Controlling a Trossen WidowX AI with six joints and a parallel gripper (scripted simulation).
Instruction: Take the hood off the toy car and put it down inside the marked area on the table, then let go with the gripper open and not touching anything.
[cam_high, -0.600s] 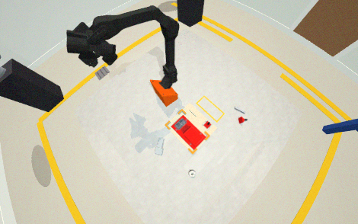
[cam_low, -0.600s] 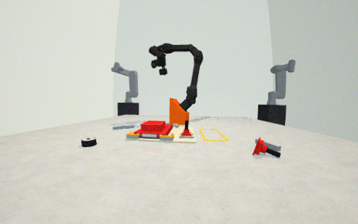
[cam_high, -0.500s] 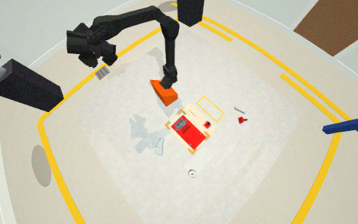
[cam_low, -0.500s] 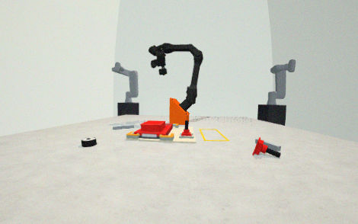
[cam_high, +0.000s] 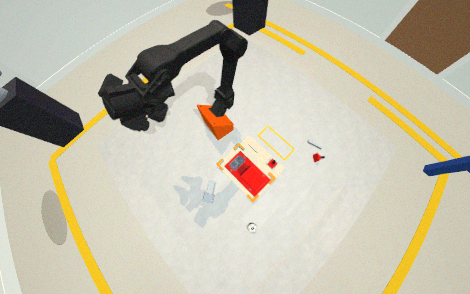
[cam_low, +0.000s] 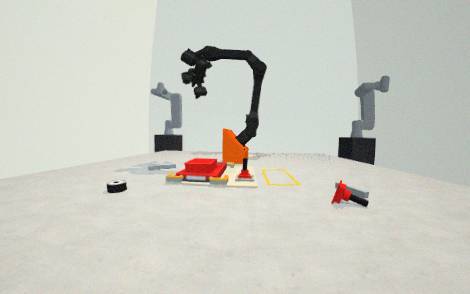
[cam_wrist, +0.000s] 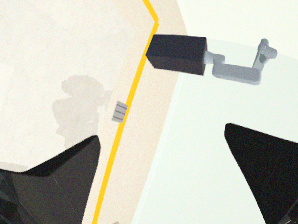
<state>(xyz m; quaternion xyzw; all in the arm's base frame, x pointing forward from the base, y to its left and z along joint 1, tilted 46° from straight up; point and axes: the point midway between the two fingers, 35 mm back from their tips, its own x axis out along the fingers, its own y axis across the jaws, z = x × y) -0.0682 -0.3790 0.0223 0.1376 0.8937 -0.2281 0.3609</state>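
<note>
My gripper tip is now 42 cm short of the red hood, 19 cm to the right of it and 33 cm above it. Round my gripper tip: black wheel: 57 cm ahead, 3 cm to the left, 36 cm below.
</note>
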